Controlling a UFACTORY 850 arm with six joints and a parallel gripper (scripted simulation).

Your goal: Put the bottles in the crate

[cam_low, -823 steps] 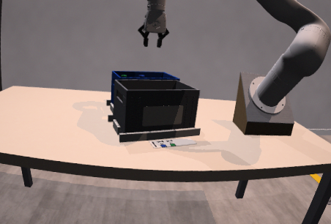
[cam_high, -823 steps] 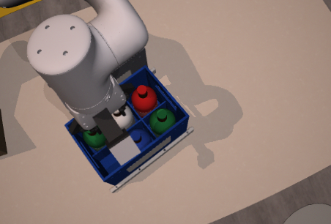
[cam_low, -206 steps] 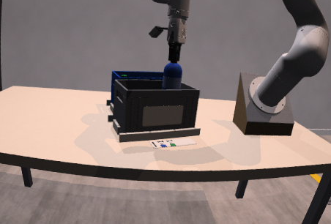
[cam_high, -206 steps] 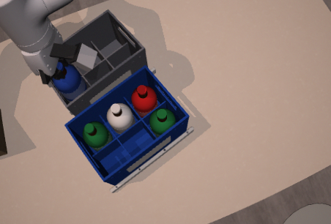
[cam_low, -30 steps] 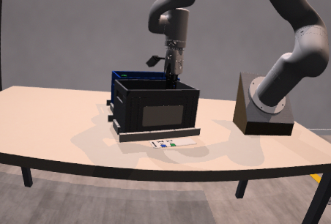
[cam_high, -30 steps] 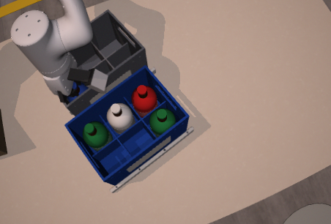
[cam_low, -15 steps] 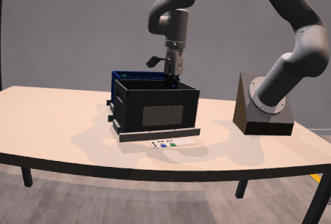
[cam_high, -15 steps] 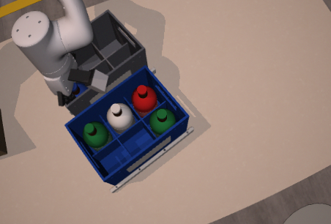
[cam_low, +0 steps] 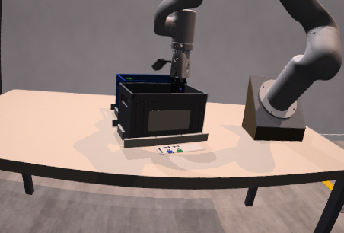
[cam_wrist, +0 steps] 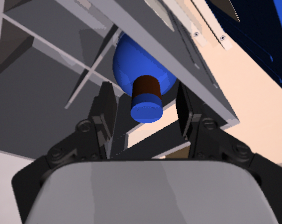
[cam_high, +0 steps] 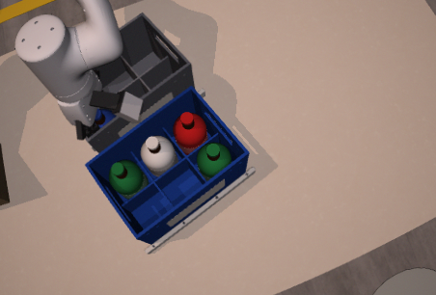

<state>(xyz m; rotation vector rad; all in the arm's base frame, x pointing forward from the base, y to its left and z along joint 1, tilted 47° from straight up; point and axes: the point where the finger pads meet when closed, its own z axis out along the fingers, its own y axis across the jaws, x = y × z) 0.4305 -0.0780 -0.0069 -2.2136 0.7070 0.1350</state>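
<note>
My gripper is now 19 cm short of the green-label bottle, 18 cm to the left of it and 7 cm above it. From my hand the other things lie so: white bottle 9 cm ahead, 11 cm to the right, 7 cm below; then blue-label bottle 7 cm below; then grey crate 7 cm ahead, 6 cm to the left, 7 cm below.
</note>
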